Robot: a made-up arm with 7 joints.
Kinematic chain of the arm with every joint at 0, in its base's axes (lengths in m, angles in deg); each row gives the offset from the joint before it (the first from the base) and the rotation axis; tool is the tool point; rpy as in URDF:
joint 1: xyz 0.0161 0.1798 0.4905 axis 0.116 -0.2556 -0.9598
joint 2: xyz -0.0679 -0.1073 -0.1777 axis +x
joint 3: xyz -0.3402 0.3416 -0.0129 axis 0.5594 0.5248 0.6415
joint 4: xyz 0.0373 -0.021 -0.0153 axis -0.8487 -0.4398 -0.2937
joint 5: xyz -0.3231 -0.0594 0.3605 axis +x
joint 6: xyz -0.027 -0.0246 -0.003 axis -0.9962 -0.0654 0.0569
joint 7: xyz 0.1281 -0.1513 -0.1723 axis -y
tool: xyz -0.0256 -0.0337 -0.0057 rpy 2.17 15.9 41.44
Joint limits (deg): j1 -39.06..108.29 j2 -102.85..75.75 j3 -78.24..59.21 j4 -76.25..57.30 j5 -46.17..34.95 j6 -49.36..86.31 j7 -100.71..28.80
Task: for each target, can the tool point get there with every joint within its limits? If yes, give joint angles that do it. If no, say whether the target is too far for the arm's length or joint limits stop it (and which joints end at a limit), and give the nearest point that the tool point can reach.
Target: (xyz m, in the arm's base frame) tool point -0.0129 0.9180 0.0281
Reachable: yes | joints 68.48 -61.80 -28.85 27.30 12.64 16.13 17.19
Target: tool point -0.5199 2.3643 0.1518
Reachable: no: too far | nearest point -0.2375 1.2343 0.2312 | short by 1.167 m
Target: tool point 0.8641 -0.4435 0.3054
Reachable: no: joint limits stop it (at a limit: joint 1, joint 3, joint 4, joint 5, joint 7) | nearest point 0.3829 -0.2952 0.3381 | short by 0.505 m
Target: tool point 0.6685 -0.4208 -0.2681
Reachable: no: joint limits stop it (at a limit: joint 1, joint 3, joint 4, joint 5, joint 7) | nearest point 0.2759 -0.2732 0.0310 | short by 0.515 m
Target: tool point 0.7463 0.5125 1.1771
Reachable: no: joint limits stop it (at a limit: joint 1, joint 3, joint 5, joint 7) | nearest point 0.6629 0.5222 1.0522 | short by 0.151 m
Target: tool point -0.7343 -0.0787 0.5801
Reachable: yes | joints -0.41 42.74 -36.03 -21.70 24.72 67.19 -32.10
